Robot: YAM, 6 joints.
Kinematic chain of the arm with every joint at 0, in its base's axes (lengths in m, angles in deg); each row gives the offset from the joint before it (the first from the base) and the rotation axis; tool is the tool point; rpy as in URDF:
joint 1: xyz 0 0 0.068 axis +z
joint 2: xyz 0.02 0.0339 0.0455 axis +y
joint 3: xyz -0.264 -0.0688 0 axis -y
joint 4: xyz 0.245 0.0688 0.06 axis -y
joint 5: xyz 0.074 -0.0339 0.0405 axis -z
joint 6: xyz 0.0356 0 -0.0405 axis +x
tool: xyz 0 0 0 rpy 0 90 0
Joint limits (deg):
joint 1: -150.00..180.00
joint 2: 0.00..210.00
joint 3: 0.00..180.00
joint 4: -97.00..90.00
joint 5: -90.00..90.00
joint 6: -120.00..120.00
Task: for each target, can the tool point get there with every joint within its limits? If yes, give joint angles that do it. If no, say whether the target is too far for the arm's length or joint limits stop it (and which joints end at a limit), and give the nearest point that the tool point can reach.
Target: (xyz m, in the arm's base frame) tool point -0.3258 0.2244 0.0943
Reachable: yes | joints 149.55 120.02 63.34 3.91 52.88 67.66
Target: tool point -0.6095 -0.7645 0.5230
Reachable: no: too far | nearest point -0.3712 -0.4656 0.3595 | short by 0.416 m
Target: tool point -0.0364 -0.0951 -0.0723
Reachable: yes | joints -91.61 169.34 42.77 -52.02 71.03 85.08
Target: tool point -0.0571 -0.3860 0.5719
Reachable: yes | joints -93.41 123.26 164.27 -19.03 72.75 -29.42
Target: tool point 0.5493 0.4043 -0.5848
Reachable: no: too far | nearest point 0.3774 0.2777 -0.3058 | short by 0.351 m
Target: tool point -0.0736 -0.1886 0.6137
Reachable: yes | joints 63.10 41.59 136.70 -38.80 33.52 -18.97
